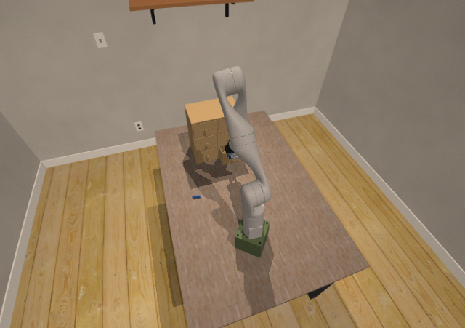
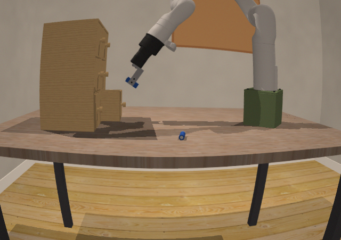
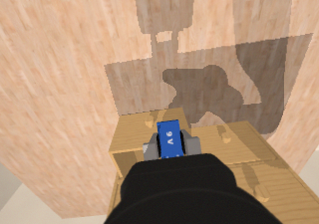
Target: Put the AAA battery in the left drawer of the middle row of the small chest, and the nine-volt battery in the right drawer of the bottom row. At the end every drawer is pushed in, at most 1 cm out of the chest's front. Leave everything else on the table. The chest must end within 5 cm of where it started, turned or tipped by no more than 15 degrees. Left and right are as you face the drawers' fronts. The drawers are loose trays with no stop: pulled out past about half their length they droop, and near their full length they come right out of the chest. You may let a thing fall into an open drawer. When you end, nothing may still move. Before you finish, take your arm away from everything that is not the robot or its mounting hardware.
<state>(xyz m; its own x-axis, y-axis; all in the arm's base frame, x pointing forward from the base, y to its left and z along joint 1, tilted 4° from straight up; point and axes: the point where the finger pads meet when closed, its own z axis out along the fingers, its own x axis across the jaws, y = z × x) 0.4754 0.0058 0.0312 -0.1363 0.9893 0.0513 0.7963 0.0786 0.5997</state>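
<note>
Right now the red cylinder battery is 140 mm ahead of my hand, 110 mm to the left of it and 20 mm below it. The rest, counted from my hand: blue AAA battery 230 mm to the left, 170 mm behind, 140 mm below; then blue nine-volt battery 10 mm ahead.
</note>
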